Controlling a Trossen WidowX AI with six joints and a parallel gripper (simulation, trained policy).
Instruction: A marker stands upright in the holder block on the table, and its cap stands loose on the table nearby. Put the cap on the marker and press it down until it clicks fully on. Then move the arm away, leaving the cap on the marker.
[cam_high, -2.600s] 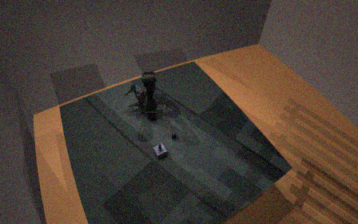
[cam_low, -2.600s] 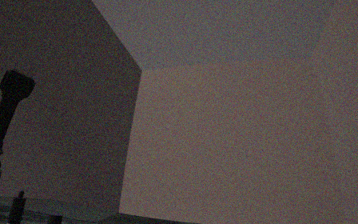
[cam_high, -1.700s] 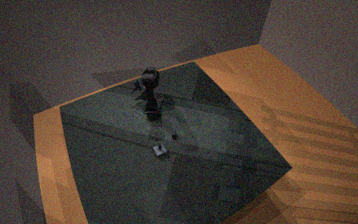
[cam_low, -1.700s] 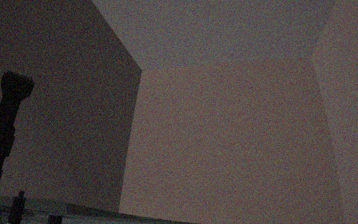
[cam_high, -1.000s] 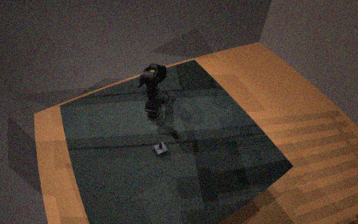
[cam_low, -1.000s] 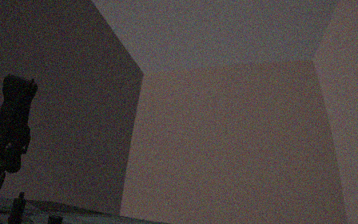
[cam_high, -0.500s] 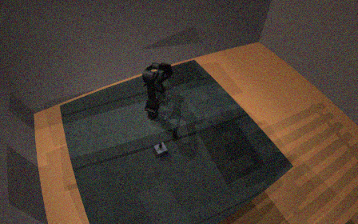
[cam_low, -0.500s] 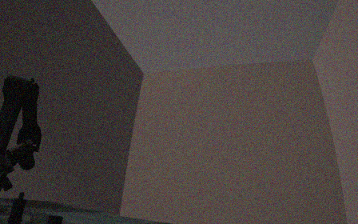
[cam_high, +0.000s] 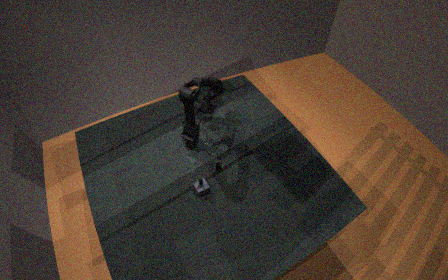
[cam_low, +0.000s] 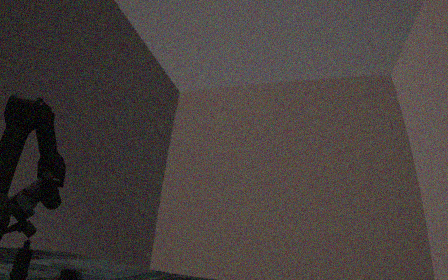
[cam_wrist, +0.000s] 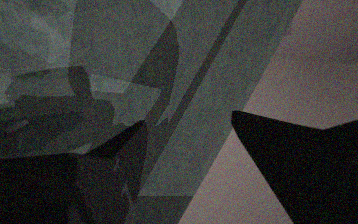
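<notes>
The dark marker cap lies 41 cm ahead of my gripper tip, 5 cm to the right of it and 5 cm below it.
</notes>
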